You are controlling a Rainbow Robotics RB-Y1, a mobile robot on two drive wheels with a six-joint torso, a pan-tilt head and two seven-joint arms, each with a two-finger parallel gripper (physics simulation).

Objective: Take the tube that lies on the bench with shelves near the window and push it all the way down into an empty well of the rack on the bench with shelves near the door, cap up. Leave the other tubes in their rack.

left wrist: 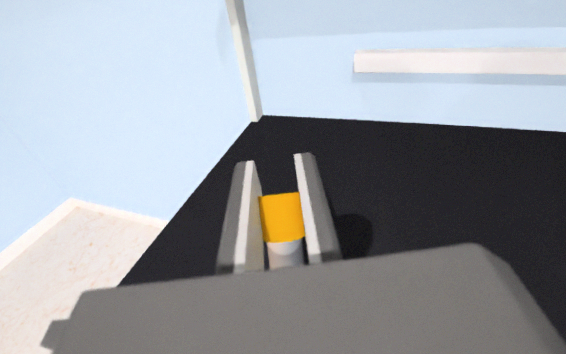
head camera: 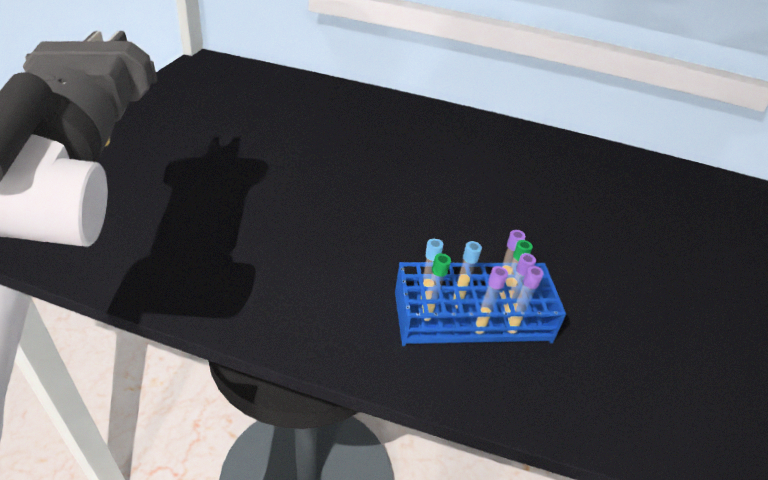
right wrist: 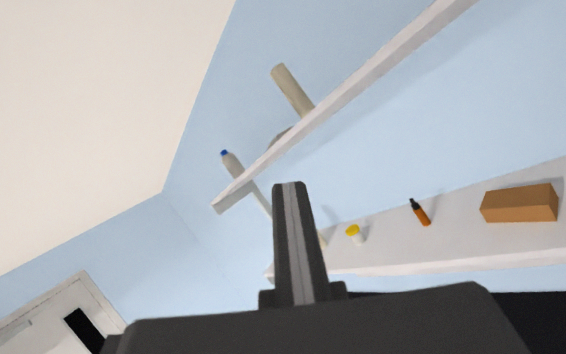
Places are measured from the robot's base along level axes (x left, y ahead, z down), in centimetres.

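Pixels of known places: left gripper, fingertip midpoint: (left wrist: 276, 172) (head camera: 111, 39); right gripper, fingertip midpoint: (right wrist: 288, 193).
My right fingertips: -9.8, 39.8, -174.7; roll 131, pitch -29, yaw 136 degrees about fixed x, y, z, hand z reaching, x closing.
Observation:
For each thing: its top centre in the pictures, then the offset to it from my right fingertips, as dx, dy, dz. "*": a spot on its surface instead. Level surfaces: height alone.
- blue rack, top centre: (head camera: 481, 287) +11.7, +5.7, +77.5
- black bench, surface height: dz +83.3
- round stool, top centre: (head camera: 303, 327) +40.1, +15.0, +108.7
- shelf, surface height: dz +37.5
- brown box, surface spot: (right wrist: 520, 204) * -8.8, +43.2, +33.5
The blue rack (head camera: 478, 337) stands on the black bench (head camera: 317, 186) in the head camera view, right of the middle. It holds several upright tubes with light blue, green and purple caps; several wells are empty. My left gripper (head camera: 107, 36) (left wrist: 276, 172) is above the bench's far left part, well apart from the rack. It is shut on a tube with an orange cap (left wrist: 282, 217); in the left wrist view the cap is between the fingers and the tube's lower part is hidden by the gripper body. My right gripper (right wrist: 288, 193) is shut and empty, in front of wall shelves.
A pale wall rail (head camera: 543, 49) (left wrist: 460, 61) runs behind the bench, and a post (head camera: 189, 27) (left wrist: 245, 60) stands at its back left corner. A round stool (head camera: 300, 407) is at the front edge. The right wrist view shows a shelf (right wrist: 400, 260) with a brown box (right wrist: 520, 204).

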